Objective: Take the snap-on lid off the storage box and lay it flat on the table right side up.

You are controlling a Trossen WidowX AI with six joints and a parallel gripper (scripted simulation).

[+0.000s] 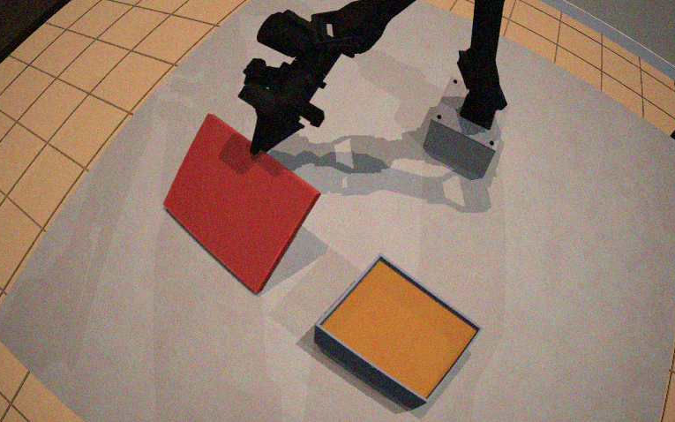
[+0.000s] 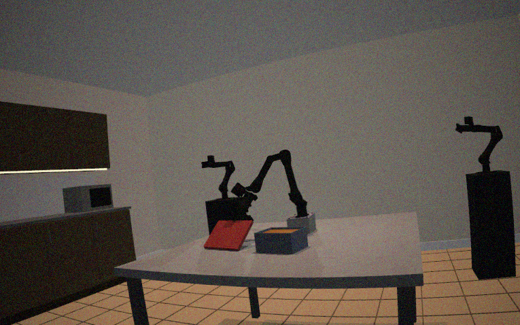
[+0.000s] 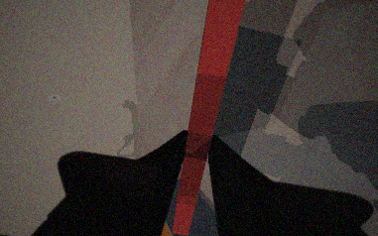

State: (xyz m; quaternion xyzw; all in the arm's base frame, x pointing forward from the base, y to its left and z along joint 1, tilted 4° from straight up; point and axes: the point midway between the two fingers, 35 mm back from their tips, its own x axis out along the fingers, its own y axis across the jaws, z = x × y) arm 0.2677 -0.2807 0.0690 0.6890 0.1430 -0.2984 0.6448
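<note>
Now: the lid 60 mm ahead of my gripper tip, 50 mm below it and 10 mm to the right of it. Also, from my gripper tip: storage box 310 mm to the left, 140 mm ahead, 70 mm below.
</note>
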